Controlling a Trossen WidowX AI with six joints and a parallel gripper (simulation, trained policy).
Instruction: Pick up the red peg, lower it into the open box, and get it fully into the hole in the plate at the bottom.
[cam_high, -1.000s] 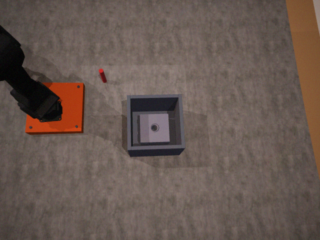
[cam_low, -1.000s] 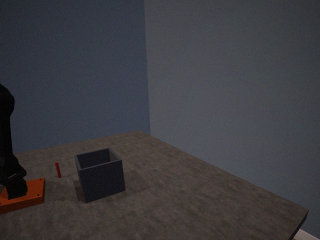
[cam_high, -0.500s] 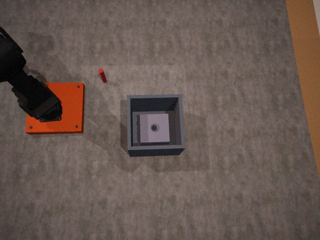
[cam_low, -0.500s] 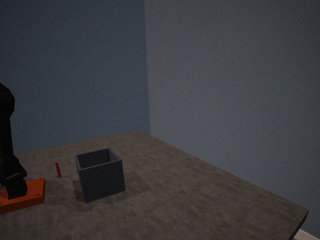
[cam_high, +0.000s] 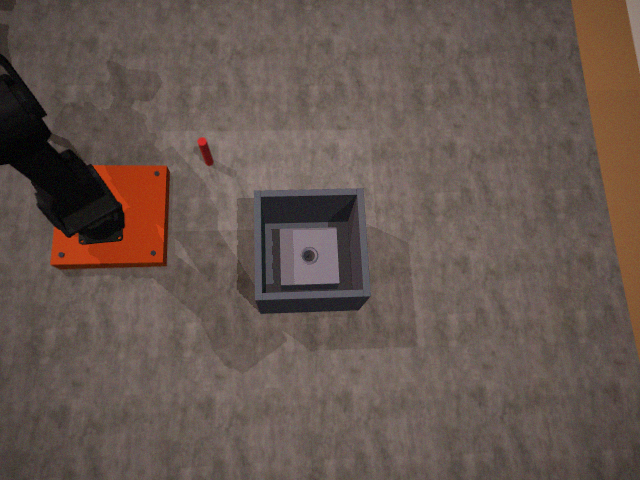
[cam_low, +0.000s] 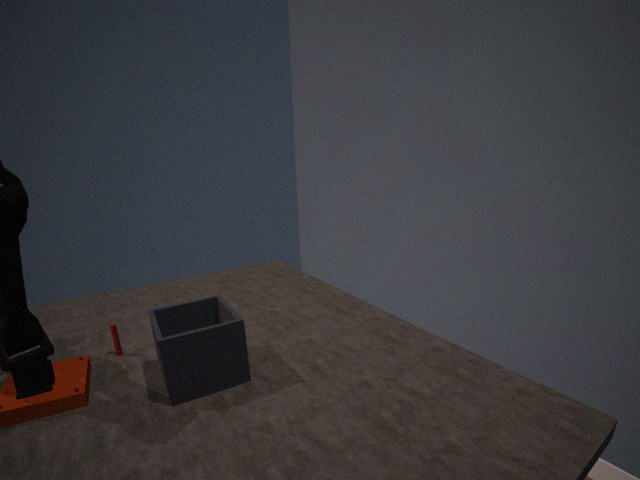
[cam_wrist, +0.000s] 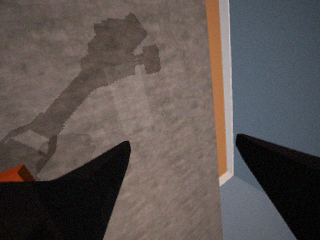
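The red peg lies 27 cm ahead of my gripper tip, 22 cm to the right of it and 21 cm below it. Also, from my gripper tip: plate (41 cm ahead, 42 cm to the right, 21 cm below).
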